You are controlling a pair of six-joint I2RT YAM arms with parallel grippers.
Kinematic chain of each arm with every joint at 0, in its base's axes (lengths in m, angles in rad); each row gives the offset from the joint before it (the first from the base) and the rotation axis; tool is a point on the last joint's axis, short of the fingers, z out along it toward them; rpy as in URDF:
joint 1: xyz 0 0 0.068 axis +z
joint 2: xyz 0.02 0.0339 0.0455 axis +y
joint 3: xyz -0.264 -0.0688 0 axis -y
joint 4: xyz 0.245 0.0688 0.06 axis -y
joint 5: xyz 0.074 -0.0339 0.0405 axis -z
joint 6: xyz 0.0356 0 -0.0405 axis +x
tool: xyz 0 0 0 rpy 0 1.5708 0
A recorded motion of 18 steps. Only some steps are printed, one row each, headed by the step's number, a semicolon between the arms.
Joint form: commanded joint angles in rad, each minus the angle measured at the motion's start. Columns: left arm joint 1, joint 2, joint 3, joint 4, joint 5, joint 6; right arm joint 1, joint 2, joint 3, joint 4, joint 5, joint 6.
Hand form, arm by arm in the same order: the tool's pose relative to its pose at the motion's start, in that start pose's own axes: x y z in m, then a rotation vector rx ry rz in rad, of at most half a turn. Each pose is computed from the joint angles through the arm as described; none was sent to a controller.
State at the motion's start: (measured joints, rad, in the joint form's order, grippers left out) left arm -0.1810 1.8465 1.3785 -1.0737 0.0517 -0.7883; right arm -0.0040 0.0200 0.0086 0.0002 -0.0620 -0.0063
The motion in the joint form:
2: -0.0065 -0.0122 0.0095 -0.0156 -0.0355 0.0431; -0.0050 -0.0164 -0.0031 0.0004 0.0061 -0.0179
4: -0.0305 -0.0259 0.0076 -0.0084 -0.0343 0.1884; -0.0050 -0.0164 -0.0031 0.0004 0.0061 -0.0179
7: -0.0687 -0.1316 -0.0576 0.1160 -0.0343 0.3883; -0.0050 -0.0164 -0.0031 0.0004 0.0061 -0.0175
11: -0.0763 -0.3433 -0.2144 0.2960 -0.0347 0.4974; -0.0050 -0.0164 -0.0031 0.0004 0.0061 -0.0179
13: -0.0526 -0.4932 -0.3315 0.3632 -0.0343 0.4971; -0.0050 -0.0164 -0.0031 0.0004 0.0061 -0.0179
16: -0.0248 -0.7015 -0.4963 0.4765 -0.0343 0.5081; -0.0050 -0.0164 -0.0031 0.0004 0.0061 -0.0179
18: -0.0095 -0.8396 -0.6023 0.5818 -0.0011 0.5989; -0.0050 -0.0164 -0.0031 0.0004 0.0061 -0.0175
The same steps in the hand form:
2: 0.0017 -0.0001 -0.0062 -0.0213 -0.0287 0.0498; -0.0004 -0.0007 -0.0009 0.0113 -0.0135 -0.0187
4: 0.0082 -0.0054 -0.0097 -0.0100 -0.0397 0.2197; -0.0004 -0.0007 -0.0009 0.0113 -0.0135 -0.0187
7: 0.0232 -0.0092 -0.0272 0.0844 -0.1712 0.4619; -0.0004 -0.0007 -0.0009 0.0113 -0.0135 -0.0183
11: 0.0448 0.0103 -0.0524 0.2061 -0.3752 0.5791; -0.0004 -0.0007 -0.0009 0.0113 -0.0135 -0.0187
13: 0.0588 0.0360 -0.0616 0.2563 -0.4638 0.5546; -0.0004 -0.0007 -0.0009 0.0113 -0.0135 -0.0187
16: 0.0793 0.0683 -0.0668 0.3301 -0.6053 0.5352; -0.0004 -0.0007 -0.0009 0.0113 -0.0135 -0.0187
18: 0.0925 0.0851 -0.0690 0.3933 -0.7326 0.6154; -0.0004 -0.0007 -0.0009 0.0113 -0.0135 -0.0183

